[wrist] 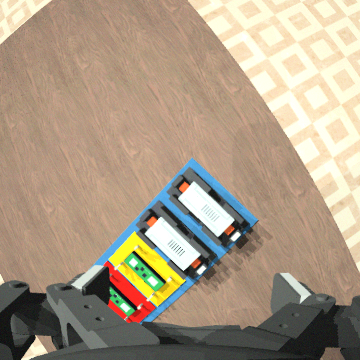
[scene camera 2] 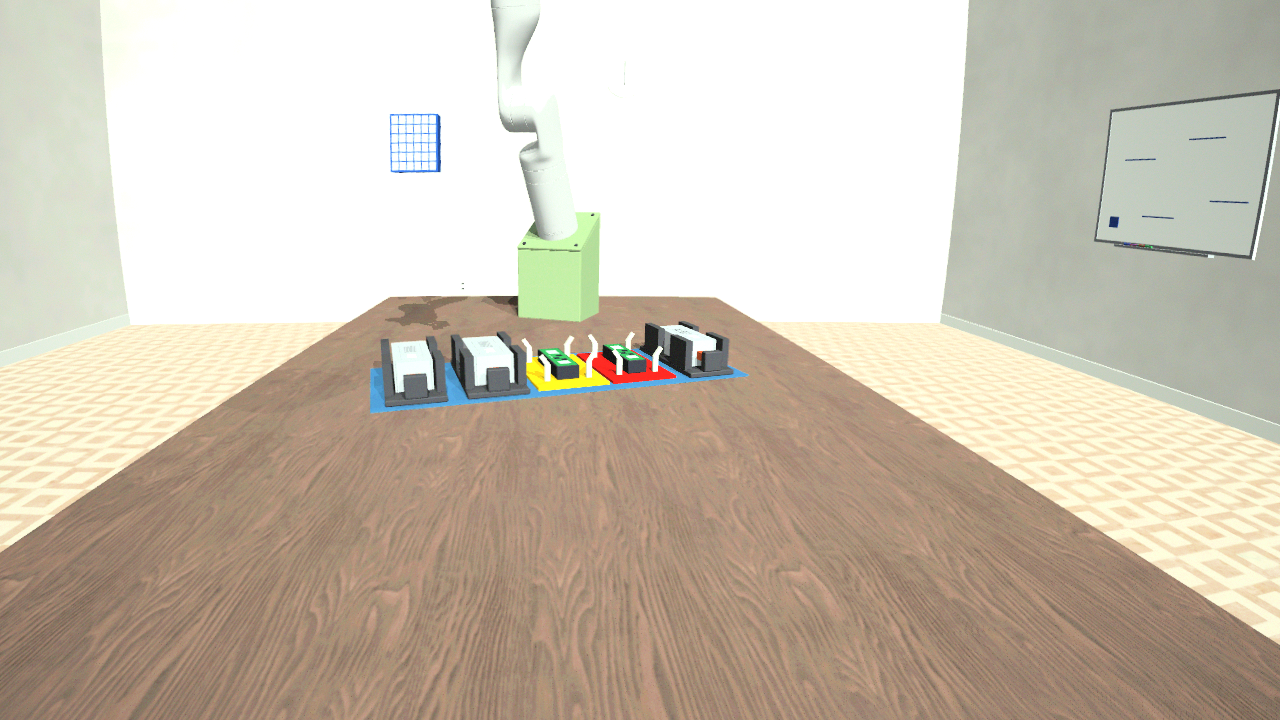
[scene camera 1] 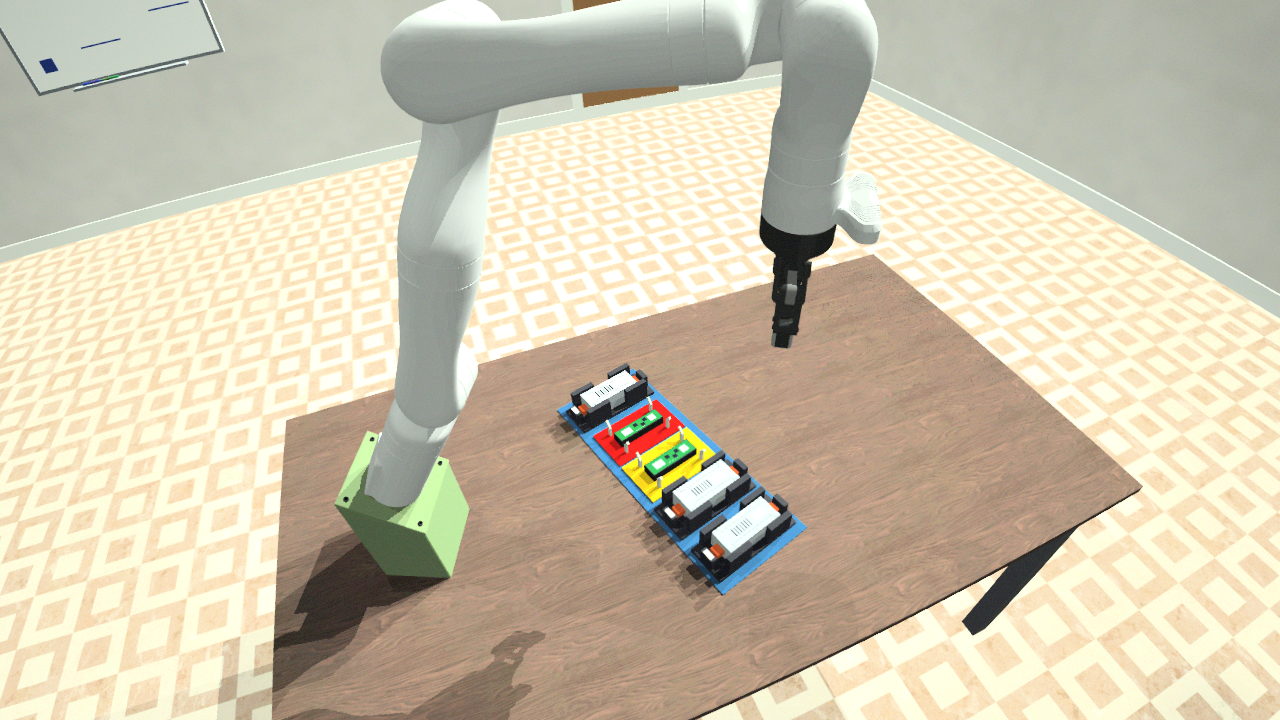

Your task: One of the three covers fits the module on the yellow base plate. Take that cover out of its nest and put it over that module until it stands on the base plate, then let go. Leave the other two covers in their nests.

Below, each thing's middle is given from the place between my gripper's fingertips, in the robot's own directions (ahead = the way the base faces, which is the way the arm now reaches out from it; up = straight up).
Labels:
I see my gripper 540 mm above the yellow base plate (scene camera 1: 691, 467), 220 mm to the right of it and 80 mm past it. Also, from my hand: red base plate (scene camera 1: 661, 432) 540 mm below, 320 mm to the left, 130 mm behind.

